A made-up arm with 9 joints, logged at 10 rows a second.
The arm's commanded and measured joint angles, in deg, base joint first. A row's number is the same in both.
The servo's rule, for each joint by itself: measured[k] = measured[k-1] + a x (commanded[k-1-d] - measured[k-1]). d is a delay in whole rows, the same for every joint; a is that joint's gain. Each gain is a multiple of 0.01, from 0.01 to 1. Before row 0 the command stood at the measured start. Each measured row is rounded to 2 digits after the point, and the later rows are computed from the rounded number. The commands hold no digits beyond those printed.
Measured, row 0:
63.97 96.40 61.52 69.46 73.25 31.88 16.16 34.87 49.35
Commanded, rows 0 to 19:
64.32 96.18 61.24 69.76 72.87 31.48 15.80 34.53 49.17
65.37 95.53 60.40 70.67 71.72 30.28 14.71 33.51 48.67
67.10 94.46 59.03 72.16 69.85 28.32 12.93 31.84 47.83
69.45 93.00 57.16 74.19 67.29 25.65 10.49 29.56 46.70
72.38 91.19 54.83 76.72 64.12 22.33 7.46 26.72 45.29
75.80 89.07 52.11 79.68 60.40 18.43 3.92 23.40 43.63
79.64 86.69 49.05 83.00 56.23 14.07 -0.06 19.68 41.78
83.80 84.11 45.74 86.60 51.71 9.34 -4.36 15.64 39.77
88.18 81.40 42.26 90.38 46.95 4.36 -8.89 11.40 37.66
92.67 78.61 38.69 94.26 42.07 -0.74 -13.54 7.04 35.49
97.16 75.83 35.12 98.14 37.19 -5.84 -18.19 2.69 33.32
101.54 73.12 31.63 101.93 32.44 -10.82 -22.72 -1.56 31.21
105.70 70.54 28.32 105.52 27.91 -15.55 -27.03 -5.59 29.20
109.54 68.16 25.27 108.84 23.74 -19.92 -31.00 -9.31 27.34
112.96 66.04 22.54 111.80 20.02 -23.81 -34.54 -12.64 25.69
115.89 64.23 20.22 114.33 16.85 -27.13 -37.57 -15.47 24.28
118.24 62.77 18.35 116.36 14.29 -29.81 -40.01 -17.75 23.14
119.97 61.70 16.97 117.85 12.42 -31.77 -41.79 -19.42 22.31
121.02 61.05 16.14 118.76 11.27 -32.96 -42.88 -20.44 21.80
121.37 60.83 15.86 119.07 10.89 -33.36 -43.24 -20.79 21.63
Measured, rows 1 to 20:
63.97 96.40 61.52 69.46 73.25 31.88 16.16 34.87 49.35
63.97 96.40 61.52 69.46 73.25 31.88 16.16 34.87 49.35
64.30 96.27 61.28 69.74 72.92 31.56 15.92 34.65 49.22
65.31 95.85 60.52 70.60 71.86 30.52 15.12 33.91 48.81
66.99 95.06 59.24 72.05 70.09 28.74 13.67 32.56 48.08
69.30 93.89 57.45 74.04 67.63 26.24 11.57 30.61 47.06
72.20 92.35 55.20 76.53 64.54 23.07 8.86 28.08 45.75
75.58 90.48 52.54 79.46 60.90 19.31 5.60 25.04 44.18
79.40 88.32 49.54 82.75 56.79 15.07 1.86 21.56 42.40
83.54 85.92 46.27 86.33 52.32 10.43 -2.25 17.71 40.45
87.90 83.34 42.82 90.10 47.59 5.51 -6.63 13.61 38.39
92.38 80.64 39.27 93.97 42.73 0.45 -11.19 9.34 36.24
96.87 77.90 35.70 97.85 37.85 -4.64 -15.81 5.02 34.08
101.26 75.18 32.20 101.64 33.09 -9.65 -20.37 0.74 31.96
105.43 72.54 28.86 105.25 28.53 -14.43 -24.77 -3.37 29.92
109.29 70.04 25.77 108.59 24.31 -18.88 -28.88 -7.23 28.01
112.74 67.76 22.99 111.58 20.53 -22.87 -32.62 -10.75 26.29
115.70 65.75 20.61 114.14 17.29 -26.32 -35.89 -13.82 24.80
118.09 64.05 18.67 116.20 14.65 -29.15 -38.61 -16.37 23.57
119.86 62.71 17.21 117.73 12.69 -31.27 -40.71 -18.35 22.64
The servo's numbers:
d 2
a 0.94 0.57 0.86 0.93 0.88 0.81 0.66 0.65 0.74

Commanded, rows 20 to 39:
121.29 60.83 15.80 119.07 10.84 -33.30 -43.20 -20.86 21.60
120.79 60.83 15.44 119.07 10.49 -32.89 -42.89 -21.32 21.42
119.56 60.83 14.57 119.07 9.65 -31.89 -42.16 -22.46 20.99
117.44 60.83 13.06 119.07 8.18 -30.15 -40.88 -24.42 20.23
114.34 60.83 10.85 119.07 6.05 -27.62 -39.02 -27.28 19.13
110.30 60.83 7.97 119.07 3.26 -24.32 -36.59 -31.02 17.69
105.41 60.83 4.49 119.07 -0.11 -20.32 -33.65 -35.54 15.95
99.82 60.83 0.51 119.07 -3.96 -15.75 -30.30 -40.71 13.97
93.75 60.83 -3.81 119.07 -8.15 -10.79 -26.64 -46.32 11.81
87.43 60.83 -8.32 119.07 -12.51 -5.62 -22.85 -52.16 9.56
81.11 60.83 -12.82 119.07 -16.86 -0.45 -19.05 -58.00 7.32
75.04 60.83 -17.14 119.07 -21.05 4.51 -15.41 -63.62 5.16
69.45 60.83 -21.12 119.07 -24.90 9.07 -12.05 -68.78 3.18
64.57 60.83 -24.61 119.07 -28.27 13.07 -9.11 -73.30 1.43
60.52 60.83 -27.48 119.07 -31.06 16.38 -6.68 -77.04 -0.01
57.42 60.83 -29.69 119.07 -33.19 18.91 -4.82 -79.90 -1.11
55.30 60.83 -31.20 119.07 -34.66 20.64 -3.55 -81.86 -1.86
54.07 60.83 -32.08 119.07 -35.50 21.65 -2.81 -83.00 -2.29
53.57 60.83 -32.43 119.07 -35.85 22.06 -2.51 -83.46 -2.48
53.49 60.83 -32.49 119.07 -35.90 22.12 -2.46 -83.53 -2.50
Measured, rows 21 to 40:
120.95 61.76 16.29 118.69 11.44 -32.64 -42.14 -19.71 22.02
121.34 61.23 15.92 119.04 10.96 -33.22 -42.87 -20.41 21.73
121.29 61.00 15.82 119.07 10.85 -33.28 -43.09 -20.70 21.63
120.82 60.90 15.49 119.07 10.53 -32.96 -42.96 -21.10 21.47
119.64 60.86 14.70 119.07 9.76 -32.09 -42.43 -21.98 21.11
117.57 60.84 13.29 119.07 8.37 -30.52 -41.41 -23.57 20.46
114.53 60.83 11.19 119.07 6.33 -28.17 -39.83 -25.98 19.48
110.55 60.83 8.42 119.07 3.63 -25.05 -37.69 -29.26 18.16
105.72 60.83 5.04 119.07 0.34 -21.22 -35.02 -33.34 16.52
100.17 60.83 1.14 119.07 -3.44 -16.79 -31.90 -38.13 14.63
94.14 60.83 -3.12 119.07 -7.58 -11.93 -28.43 -43.45 12.54
87.83 60.83 -7.59 119.07 -11.92 -6.82 -24.75 -49.11 10.33
81.51 60.83 -12.09 119.07 -16.27 -1.66 -20.99 -54.89 8.10
75.43 60.83 -16.43 119.07 -20.48 3.34 -17.31 -60.56 5.92
69.81 60.83 -20.46 119.07 -24.37 7.98 -13.84 -65.90 3.89
64.88 60.83 -24.03 119.07 -27.80 12.10 -10.72 -70.71 2.07
60.78 60.83 -27.00 119.07 -30.67 15.57 -8.05 -74.82 0.53
57.62 60.83 -29.31 119.07 -32.89 18.28 -5.92 -78.12 -0.68
55.44 60.83 -30.94 119.07 -34.45 20.19 -4.36 -80.55 -1.55
54.15 60.83 -31.92 119.07 -35.37 21.37 -3.34 -82.14 -2.10

